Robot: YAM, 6 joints.
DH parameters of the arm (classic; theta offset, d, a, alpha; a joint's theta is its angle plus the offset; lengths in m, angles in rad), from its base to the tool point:
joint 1: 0 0.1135 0.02 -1.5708
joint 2: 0 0 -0.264 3.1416
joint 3: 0.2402 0 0.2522 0
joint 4: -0.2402 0 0.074 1.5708
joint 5: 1.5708 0 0 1.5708
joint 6: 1.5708 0.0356 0 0
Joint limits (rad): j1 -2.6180..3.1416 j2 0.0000..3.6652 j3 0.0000..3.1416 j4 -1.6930..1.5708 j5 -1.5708..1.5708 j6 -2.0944..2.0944
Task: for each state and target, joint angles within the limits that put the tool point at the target. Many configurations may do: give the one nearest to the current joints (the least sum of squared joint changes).
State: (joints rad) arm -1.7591 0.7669 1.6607 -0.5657 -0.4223 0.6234
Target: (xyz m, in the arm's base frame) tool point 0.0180 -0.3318 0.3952
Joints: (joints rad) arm -1.5599 1.4714 1.5007 -0.4980 -0.4155 0.6234
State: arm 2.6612 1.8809 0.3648 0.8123 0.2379 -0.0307
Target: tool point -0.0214 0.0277 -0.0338
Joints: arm 2.5171 2.5792 0.0413 0.5665 0.2835 -0.0307
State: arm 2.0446 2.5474 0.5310 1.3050 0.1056 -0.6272
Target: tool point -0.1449 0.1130 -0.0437
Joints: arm 2.4834 2.4927 0.2319 1.3033 0.0215 -0.6272
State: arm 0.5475 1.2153 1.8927 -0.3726 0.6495 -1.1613
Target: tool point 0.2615 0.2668 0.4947
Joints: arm 0.8484 1.6772 1.9361 -0.2784 0.5892 -1.1613
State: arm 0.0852 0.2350 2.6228 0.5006 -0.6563 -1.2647
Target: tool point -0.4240 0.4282 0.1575
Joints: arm -0.7735 0.0589 2.8581 0.3172 -0.2887 -1.2647
